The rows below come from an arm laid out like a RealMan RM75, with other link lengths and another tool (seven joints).
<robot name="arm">
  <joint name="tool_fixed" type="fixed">
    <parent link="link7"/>
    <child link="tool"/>
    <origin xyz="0.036 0.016 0.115" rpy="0.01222 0 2.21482"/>
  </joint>
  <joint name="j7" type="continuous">
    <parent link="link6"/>
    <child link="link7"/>
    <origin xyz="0 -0.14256 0" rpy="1.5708 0 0"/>
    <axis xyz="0 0 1"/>
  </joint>
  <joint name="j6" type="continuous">
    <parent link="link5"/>
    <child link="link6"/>
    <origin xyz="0 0 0" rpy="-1.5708 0 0"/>
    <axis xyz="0 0 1"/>
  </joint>
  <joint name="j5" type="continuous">
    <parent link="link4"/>
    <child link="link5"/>
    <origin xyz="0 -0.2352 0" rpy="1.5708 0 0"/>
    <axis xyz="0 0 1"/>
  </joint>
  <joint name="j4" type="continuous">
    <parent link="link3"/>
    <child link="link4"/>
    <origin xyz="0 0 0" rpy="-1.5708 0 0"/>
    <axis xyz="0 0 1"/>
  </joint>
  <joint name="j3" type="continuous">
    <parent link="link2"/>
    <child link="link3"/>
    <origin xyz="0 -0.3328 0" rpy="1.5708 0 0"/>
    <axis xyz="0 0 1"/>
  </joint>
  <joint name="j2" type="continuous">
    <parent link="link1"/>
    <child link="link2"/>
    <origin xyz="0 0 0" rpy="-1.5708 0 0"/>
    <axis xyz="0 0 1"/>
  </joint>
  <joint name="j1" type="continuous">
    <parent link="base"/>
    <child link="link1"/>
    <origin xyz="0 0 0.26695"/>
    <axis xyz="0 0 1"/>
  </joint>
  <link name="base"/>
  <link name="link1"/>
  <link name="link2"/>
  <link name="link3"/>
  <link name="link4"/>
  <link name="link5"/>
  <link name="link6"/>
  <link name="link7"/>
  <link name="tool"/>
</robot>
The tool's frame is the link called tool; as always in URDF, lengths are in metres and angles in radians. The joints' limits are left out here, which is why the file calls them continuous.
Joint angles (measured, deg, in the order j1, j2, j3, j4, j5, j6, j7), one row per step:
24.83, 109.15, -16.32, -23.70, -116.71, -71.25, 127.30
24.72, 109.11, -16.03, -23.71, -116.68, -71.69, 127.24
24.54, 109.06, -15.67, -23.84, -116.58, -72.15, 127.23
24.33, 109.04, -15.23, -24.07, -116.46, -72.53, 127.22
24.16, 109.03, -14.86, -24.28, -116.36, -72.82, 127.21
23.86, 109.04, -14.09, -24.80, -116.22, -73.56, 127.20
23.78, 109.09, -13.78, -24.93, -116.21, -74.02, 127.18
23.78, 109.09, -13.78, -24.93, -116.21, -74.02, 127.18
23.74, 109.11, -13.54, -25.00, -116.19, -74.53, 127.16
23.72, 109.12, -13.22, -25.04, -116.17, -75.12, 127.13
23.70, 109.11, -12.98, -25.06, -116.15, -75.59, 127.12
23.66, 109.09, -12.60, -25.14, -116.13, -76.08, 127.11
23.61, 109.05, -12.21, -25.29, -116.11, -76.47, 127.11
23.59, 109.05, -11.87, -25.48, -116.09, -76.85, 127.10
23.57, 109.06, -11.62, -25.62, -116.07, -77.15, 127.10
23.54, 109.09, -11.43, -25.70, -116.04, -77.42, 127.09
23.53, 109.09, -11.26, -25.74, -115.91, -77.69, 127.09
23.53, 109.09, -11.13, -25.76, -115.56, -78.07, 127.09
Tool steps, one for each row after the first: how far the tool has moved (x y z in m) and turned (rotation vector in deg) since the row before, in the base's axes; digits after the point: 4 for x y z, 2 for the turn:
-0.0006, -0.0010, 0.0012, 0.13, 0.28, 0.16
-0.0001, -0.0010, 0.0023, 0.30, 0.28, 0.09
0.0004, -0.0008, 0.0029, 0.46, 0.22, 0.00
0.0004, -0.0006, 0.0025, 0.40, 0.15, -0.01
0.0000, -0.0012, 0.0050, 0.75, 0.31, 0.15
-0.0011, -0.0008, 0.0009, 0.15, 0.28, 0.21
0.0000, 0.0000, 0.0000, 0.00, 0.00, 0.00
-0.0016, -0.0007, 0.0006, 0.06, 0.31, 0.30
-0.0020, -0.0007, 0.0008, 0.09, 0.38, 0.36
-0.0016, -0.0006, 0.0008, 0.07, 0.31, 0.28
-0.0013, -0.0004, 0.0016, 0.21, 0.31, 0.24
-0.0006, -0.0002, 0.0023, 0.30, 0.19, 0.16
-0.0010, 0.0000, 0.0019, 0.26, 0.15, 0.21
-0.0008, -0.0001, 0.0013, 0.18, 0.14, 0.16
-0.0008, -0.0003, 0.0007, 0.12, 0.17, 0.15
-0.0011, 0.0000, 0.0010, 0.18, 0.22, 0.17
-0.0020, 0.0003, 0.0015, 0.29, 0.38, 0.30

